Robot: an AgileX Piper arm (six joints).
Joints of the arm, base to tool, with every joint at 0 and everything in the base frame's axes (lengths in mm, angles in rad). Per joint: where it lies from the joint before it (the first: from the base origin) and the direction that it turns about. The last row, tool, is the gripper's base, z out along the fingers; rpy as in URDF.
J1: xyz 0 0 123 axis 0 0 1
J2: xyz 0 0 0 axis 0 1 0
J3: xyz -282.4 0 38.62 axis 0 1 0
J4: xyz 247.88 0 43.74 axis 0.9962 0 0.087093
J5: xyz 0 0 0 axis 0 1 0
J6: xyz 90.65 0 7.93 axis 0.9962 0 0.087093
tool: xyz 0 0 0 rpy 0 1.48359 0
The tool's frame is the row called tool.
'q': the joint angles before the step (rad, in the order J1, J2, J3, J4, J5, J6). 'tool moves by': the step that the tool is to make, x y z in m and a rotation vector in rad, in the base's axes. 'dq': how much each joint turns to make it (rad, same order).
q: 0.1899, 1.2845, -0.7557, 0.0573, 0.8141, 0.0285
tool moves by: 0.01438, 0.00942, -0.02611, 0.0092, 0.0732, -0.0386
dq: 0.0256, 0.1199, -0.0004, 0.0102, -0.0523, 0.0588
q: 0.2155, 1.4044, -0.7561, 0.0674, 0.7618, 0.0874
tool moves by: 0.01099, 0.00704, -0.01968, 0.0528, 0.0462, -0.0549
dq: 0.0011, 0.0901, -0.0033, 0.0763, -0.0538, 0.0082
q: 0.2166, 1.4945, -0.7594, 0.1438, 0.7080, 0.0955
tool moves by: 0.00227, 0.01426, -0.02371, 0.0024, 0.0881, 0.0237
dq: 0.0459, 0.0955, -0.0004, 0.0314, -0.0103, 0.0007
